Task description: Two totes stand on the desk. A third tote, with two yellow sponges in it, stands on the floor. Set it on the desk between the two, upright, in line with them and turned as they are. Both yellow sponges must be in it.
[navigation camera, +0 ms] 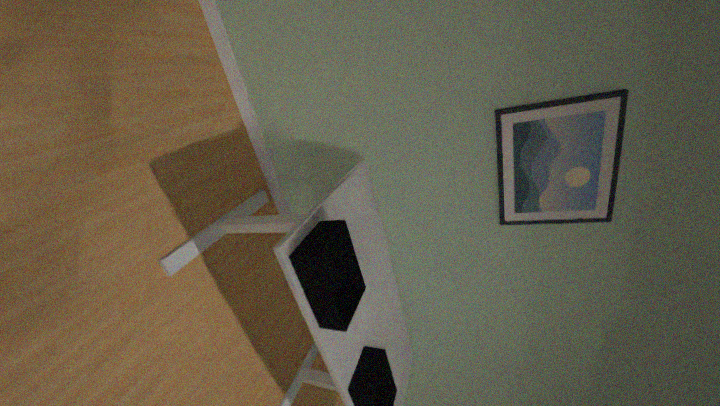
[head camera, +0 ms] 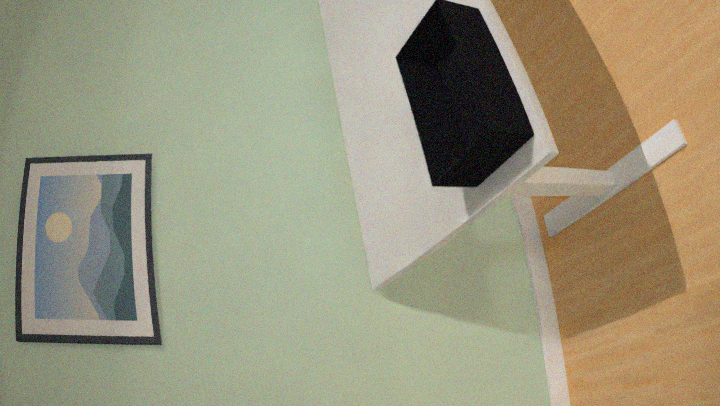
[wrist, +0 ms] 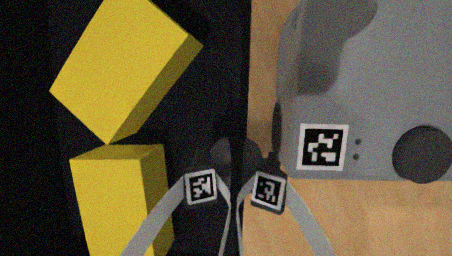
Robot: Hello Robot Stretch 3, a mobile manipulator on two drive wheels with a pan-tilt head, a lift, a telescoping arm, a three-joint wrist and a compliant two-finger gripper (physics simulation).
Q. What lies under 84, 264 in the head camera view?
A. A framed picture.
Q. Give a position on a white desk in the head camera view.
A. At 403, 219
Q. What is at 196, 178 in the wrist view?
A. The gripper.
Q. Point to a black tote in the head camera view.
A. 470, 119
